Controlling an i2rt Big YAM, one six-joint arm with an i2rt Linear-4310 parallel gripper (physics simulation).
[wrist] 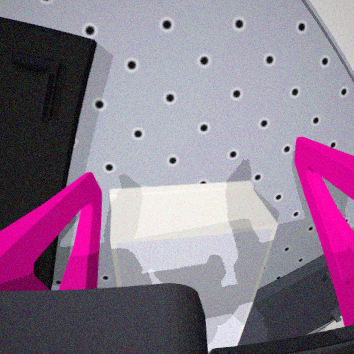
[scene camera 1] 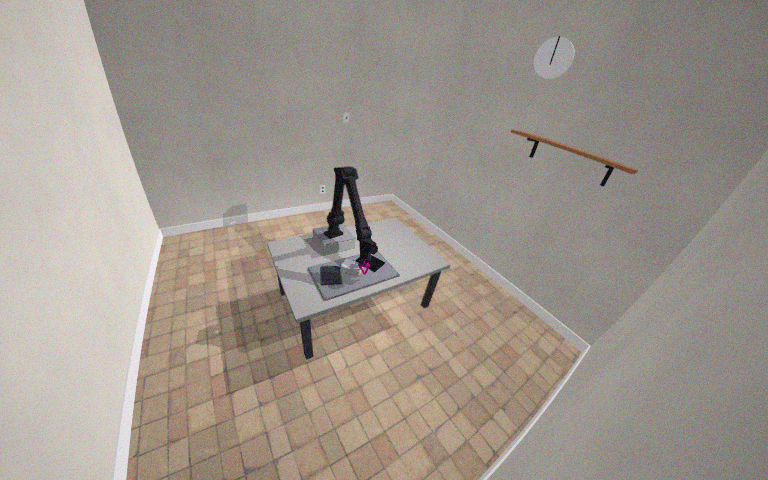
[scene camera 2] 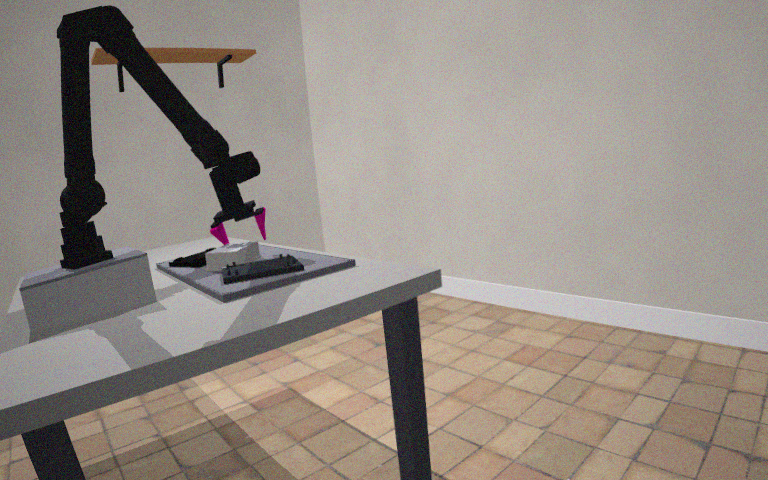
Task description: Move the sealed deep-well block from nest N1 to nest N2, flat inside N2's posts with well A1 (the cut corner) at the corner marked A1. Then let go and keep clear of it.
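Pixels of known places: gripper, between the fingertips: [wrist: 193, 165] [scene camera 1: 365, 270]; arm's base, origin of its link: [scene camera 1: 333, 234] [scene camera 2: 86, 262].
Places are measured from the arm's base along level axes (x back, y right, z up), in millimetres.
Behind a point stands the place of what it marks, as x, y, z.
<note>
A whitish block [scene camera 1: 349, 266] @(-324, 100, -32) [scene camera 2: 232, 255] @(-284, 133, -41) [wrist: 185, 215] @(-376, 41, -46), the deep-well block, stands upright on the grey holed board [scene camera 1: 351, 286] @(-441, 172, -74) [scene camera 2: 325, 267] @(-369, 336, -75) [wrist: 202, 80] @(-435, 20, -73). In the wrist view its far right corner looks slanted. A dark nest with short posts [scene camera 1: 330, 275] @(-299, 227, -62) [scene camera 2: 263, 268] @(-281, 245, -62) [wrist: 300, 300] @(-325, 207, -62) is beside it. Nest labels and the A1 mark cannot be read. My gripper [scene camera 1: 364, 268] @(-402, 28, -45) [scene camera 2: 246, 241] @(-402, 28, -45) [wrist: 193, 165] @(-402, 28, -45) is open and empty, pointing down. Its magenta fingertips are just above the block and to either side of it in the wrist view. My gripper body hides the block's near part.
A flat black piece [scene camera 1: 376, 263] @(-376, -94, -62) [scene camera 2: 189, 259] @(-284, -77, -62) [wrist: 35, 125] @(-380, -43, -62) with an L-shaped mark lies on the block's other side, close to my left finger in the wrist view. The arm stands on a grey box [scene camera 1: 339, 243] @(-108, 24, -10) [scene camera 2: 90, 294] @(36, 111, -45) at the back of the table [scene camera 1: 419, 260] @(-514, -408, -87) [scene camera 2: 362, 283] @(-329, 465, -87).
</note>
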